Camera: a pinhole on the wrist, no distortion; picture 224 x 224 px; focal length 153.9 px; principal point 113.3 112.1 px. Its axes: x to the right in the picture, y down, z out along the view. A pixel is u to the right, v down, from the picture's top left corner.
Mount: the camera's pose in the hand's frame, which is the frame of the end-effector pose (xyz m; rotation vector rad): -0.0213 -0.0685 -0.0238 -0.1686 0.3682 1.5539
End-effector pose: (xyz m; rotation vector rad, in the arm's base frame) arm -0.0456 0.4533 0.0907 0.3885 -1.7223 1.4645
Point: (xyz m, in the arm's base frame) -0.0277 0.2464 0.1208
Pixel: 39.4 152.1
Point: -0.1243 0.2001 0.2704
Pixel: 18.6 54.6
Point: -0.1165 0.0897 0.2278
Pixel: 23.8 102.4
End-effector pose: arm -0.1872 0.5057 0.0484 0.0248 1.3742 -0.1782
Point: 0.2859 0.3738 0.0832
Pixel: 59.5 104.1
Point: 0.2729 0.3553 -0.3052
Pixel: outside the picture
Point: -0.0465 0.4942 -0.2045
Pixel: outside the picture
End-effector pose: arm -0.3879 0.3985 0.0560 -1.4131 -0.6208 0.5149
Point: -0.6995 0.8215 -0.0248
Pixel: 109.7 113.9
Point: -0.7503 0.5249 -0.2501
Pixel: 200.6 199.0
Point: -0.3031 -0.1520 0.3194
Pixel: behind the camera
